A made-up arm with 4 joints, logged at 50 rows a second.
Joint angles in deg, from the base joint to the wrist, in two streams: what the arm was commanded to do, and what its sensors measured. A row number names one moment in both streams.
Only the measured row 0 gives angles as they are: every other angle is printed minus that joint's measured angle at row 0.
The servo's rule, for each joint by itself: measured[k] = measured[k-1] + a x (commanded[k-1-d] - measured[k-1]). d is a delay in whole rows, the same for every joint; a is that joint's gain. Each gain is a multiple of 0.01, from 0.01 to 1. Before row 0 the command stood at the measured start. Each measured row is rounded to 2 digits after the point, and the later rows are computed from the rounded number. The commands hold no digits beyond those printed.
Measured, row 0: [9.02 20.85 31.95 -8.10]
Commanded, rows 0 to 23: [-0.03 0.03 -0.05 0.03]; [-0.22 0.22 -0.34 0.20]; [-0.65 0.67 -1.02 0.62]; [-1.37 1.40 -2.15 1.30]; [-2.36 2.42 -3.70 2.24]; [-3.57 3.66 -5.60 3.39]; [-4.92 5.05 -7.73 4.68]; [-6.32 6.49 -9.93 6.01]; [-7.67 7.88 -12.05 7.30]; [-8.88 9.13 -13.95 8.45]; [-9.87 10.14 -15.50 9.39]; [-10.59 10.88 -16.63 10.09]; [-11.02 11.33 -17.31 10.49]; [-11.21 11.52 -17.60 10.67]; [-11.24 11.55 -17.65 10.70]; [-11.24 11.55 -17.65 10.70]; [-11.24 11.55 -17.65 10.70]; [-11.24 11.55 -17.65 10.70]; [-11.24 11.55 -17.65 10.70]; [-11.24 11.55 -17.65 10.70]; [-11.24 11.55 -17.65 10.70]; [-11.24 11.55 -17.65 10.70]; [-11.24 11.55 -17.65 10.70]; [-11.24 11.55 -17.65 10.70]
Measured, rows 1 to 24: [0.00 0.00 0.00 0.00]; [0.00 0.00 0.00 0.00]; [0.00 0.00 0.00 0.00]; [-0.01 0.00 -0.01 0.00]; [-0.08 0.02 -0.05 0.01]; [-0.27 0.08 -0.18 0.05]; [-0.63 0.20 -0.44 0.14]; [-1.20 0.40 -0.86 0.29]; [-1.98 0.69 -1.48 0.51]; [-2.95 1.08 -2.29 0.80]; [-4.06 1.57 -3.28 1.16]; [-5.25 2.14 -4.42 1.59]; [-6.45 2.77 -5.66 2.07]; [-7.58 3.43 -6.94 2.58]; [-8.57 4.10 -8.20 3.11]; [-9.38 4.75 -9.38 3.63]; [-9.98 5.36 -10.45 4.12]; [-10.40 5.92 -11.39 4.58]; [-10.68 6.43 -12.20 5.01]; [-10.86 6.89 -12.91 5.41]; [-10.99 7.31 -13.53 5.78]; [-11.07 7.69 -14.07 6.12]; [-11.13 8.04 -14.54 6.44]; [-11.17 8.36 -14.94 6.74]
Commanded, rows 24 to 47: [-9.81 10.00 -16.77 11.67]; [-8.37 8.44 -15.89 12.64]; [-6.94 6.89 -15.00 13.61]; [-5.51 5.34 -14.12 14.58]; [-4.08 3.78 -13.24 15.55]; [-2.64 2.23 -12.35 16.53]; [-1.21 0.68 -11.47 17.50]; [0.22 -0.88 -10.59 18.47]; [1.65 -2.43 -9.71 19.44]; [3.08 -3.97 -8.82 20.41]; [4.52 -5.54 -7.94 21.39]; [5.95 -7.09 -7.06 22.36]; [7.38 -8.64 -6.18 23.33]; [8.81 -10.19 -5.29 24.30]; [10.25 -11.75 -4.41 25.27]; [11.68 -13.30 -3.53 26.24]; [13.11 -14.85 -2.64 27.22]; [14.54 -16.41 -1.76 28.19]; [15.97 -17.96 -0.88 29.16]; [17.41 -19.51 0.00 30.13]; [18.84 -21.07 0.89 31.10]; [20.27 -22.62 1.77 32.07]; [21.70 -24.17 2.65 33.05]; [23.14 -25.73 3.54 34.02]
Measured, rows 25 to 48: [-11.19 8.65 -15.29 7.02]; [-11.21 8.91 -15.60 7.28]; [-11.22 9.15 -15.87 7.52]; [-10.75 9.23 -15.99 7.81]; [-9.96 9.16 -15.98 8.15]; [-8.96 8.96 -15.85 8.53]; [-7.82 8.63 -15.63 8.95]; [-6.59 8.19 -15.32 9.41]; [-5.29 7.65 -14.93 9.91]; [-3.94 7.02 -14.48 10.44]; [-2.57 6.31 -13.97 11.00]; [-1.18 5.52 -13.42 11.59]; [0.23 4.67 -12.82 12.21]; [1.65 3.75 -12.19 12.85]; [3.07 2.77 -11.52 13.52]; [4.49 1.74 -10.83 14.21]; [5.92 0.67 -10.11 14.92]; [7.35 -0.45 -9.37 15.64]; [8.78 -1.61 -8.61 16.38]; [10.21 -2.80 -7.83 17.14]; [11.64 -4.02 -7.04 17.91]; [13.07 -5.27 -6.24 18.70]; [14.50 -6.55 -5.43 19.50]; [15.93 -7.86 -4.61 20.31]
